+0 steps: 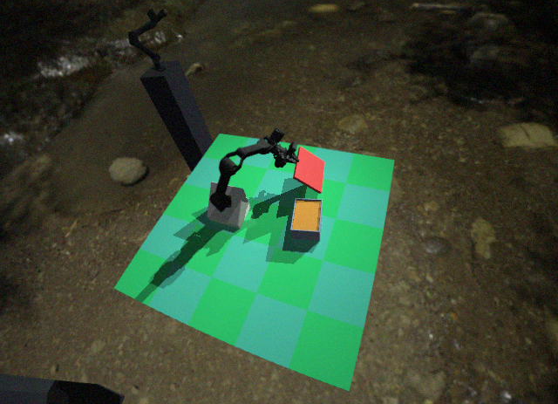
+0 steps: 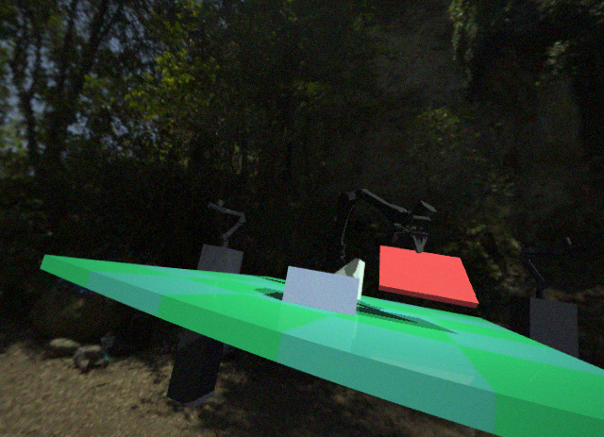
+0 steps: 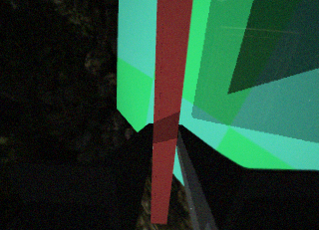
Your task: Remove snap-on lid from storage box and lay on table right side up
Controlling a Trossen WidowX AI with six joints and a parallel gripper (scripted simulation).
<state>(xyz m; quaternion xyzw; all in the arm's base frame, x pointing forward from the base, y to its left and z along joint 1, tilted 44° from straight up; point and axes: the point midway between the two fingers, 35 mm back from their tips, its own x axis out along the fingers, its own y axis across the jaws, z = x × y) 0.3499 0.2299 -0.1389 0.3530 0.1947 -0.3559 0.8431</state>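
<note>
My gripper tip is now 6 cm short of the red lid and 5 cm above it. The rest, counted from my gripper tip: storage box 27 cm to the right, 15 cm below, 9 cm ahead.
</note>
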